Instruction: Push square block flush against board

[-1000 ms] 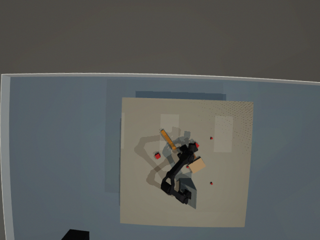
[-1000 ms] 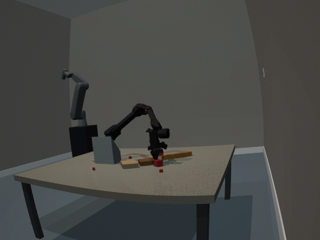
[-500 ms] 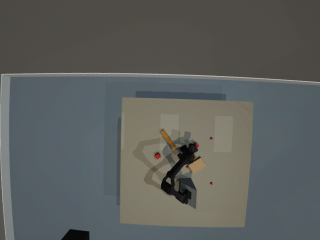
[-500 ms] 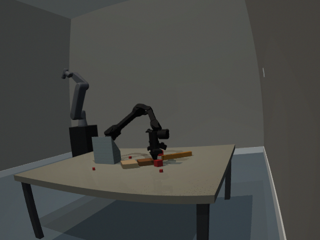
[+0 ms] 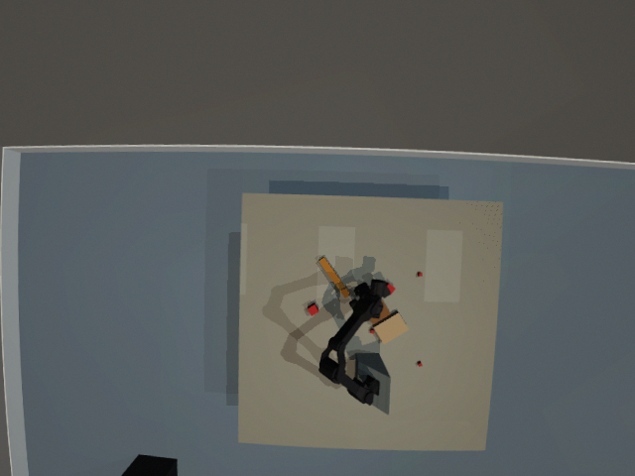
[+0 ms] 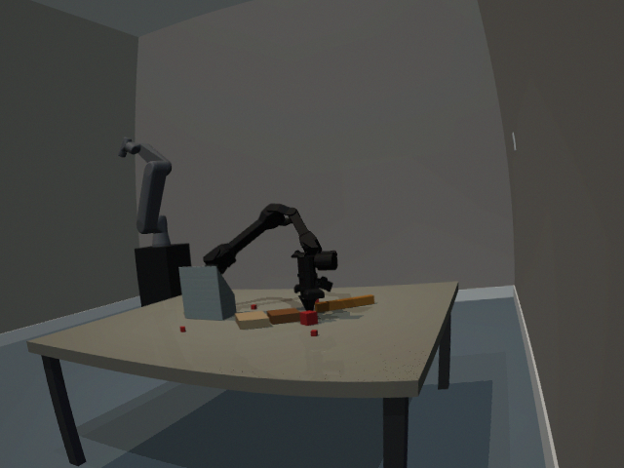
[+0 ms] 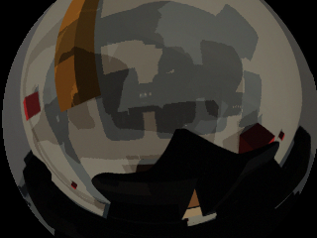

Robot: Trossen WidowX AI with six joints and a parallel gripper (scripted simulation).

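The square block lies 80 mm behind my gripper tip, 50 mm to the right of it and 10 mm above it. The rest, counted from my gripper tip: board (160 mm to the left, 80 mm ahead, 10 mm above).
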